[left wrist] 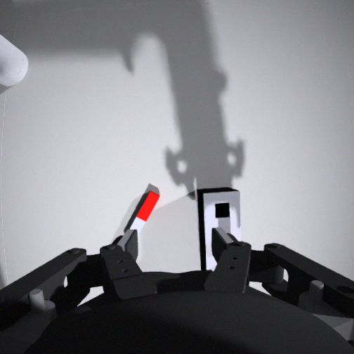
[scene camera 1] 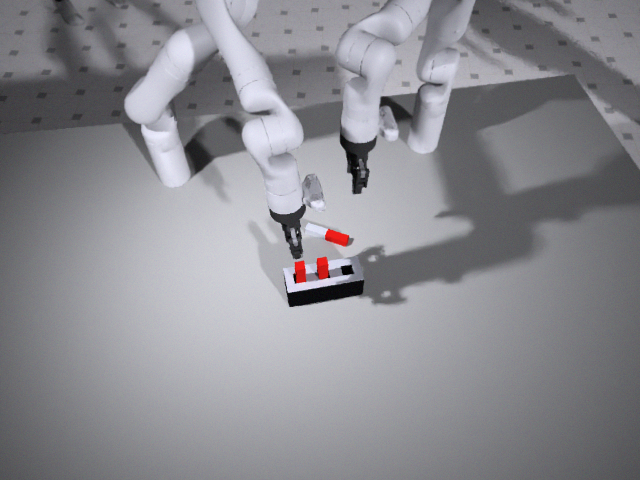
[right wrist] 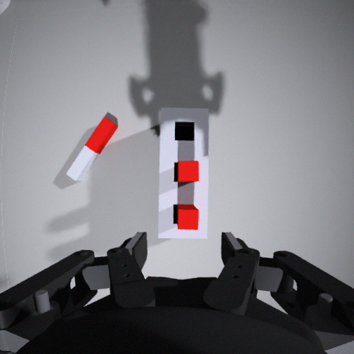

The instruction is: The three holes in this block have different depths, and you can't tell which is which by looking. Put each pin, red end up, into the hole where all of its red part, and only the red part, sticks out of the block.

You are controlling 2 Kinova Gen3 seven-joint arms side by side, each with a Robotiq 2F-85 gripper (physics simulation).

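Places are measured from the left arm's base along level axes (x back, y right, z up), in metres.
Where they show: left gripper, fingertip midpoint: (scene camera 1: 354, 182); right gripper, fingertip midpoint: (scene camera 1: 294, 246); left arm's base, link origin: (scene camera 1: 422, 142); right arm's base, link origin: (scene camera 1: 175, 175).
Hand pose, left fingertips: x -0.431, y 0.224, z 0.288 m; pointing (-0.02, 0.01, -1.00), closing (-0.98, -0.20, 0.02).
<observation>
Each offset is from my left fingertips to the top centre of the thing. "spot": to the spot under its first point. Level surfaces: height alone.
The block @(dx -0.115, dy +0.063, dz -0.213 m) (scene camera 1: 325, 293) (left wrist: 234, 200) (right wrist: 201, 135) has a pin standing red end up in its picture-left hole @(spot: dx -0.143, dy +0.116, dz -0.165 m) (scene camera 1: 300, 272) (right wrist: 188, 219) and another pin @(dx -0.117, dy +0.065, dz -0.152 m) (scene camera 1: 322, 267) (right wrist: 188, 171) in its middle hole; red shows above the block on both, with no white visible. The picture-right hole (scene camera 1: 347, 269) (left wrist: 222, 210) (right wrist: 184, 131) is empty. A third pin @(dx +0.051, dy +0.062, dz -0.265 m) (scene camera 1: 337, 237) (left wrist: 148, 206) (right wrist: 102, 135), half white and half red, lies behind the block. My right gripper (scene camera 1: 296, 256) (right wrist: 183, 244) is open, above and just behind the picture-left pin. My left gripper (scene camera 1: 357, 192) (left wrist: 174, 240) is open and empty, higher and farther back.
The grey table @(dz -0.288 m) (scene camera 1: 310, 387) carries the block and the loose pin. Both white arms reach in from the back of scene camera 1, with the right arm's wrist near the loose pin's white end. Arm shadows fall across the table beside the block.
</observation>
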